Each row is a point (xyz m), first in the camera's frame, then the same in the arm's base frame.
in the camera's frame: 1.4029 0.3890 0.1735
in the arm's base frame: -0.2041 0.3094 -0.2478
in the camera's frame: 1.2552 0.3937 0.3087
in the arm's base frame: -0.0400 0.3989 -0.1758
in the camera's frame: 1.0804 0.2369 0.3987
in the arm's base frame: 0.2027 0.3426 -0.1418
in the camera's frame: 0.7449 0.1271 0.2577
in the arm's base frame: 0.3781 0.1394 0.1273
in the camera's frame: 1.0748 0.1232 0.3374
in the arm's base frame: 0.2328 0.2198 -0.1686
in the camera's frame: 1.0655 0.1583 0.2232
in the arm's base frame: 0.1516 0.1607 -0.1032
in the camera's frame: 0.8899 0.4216 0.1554
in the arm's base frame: 0.0696 0.2791 0.1866
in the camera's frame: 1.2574 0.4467 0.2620
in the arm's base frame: -0.0981 0.4018 -0.1357
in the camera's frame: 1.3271 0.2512 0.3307
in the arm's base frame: 0.0093 0.3224 -0.3088
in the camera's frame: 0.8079 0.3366 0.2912
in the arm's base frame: 0.2449 0.3125 0.1633
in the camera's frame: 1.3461 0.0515 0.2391
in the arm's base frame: 0.0546 0.1205 -0.3850
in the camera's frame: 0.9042 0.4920 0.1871
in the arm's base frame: 0.0409 0.3515 0.1968
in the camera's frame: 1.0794 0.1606 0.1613
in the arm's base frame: 0.1056 0.1187 -0.0909
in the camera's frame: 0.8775 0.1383 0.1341
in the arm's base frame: 0.2210 0.0681 0.0708
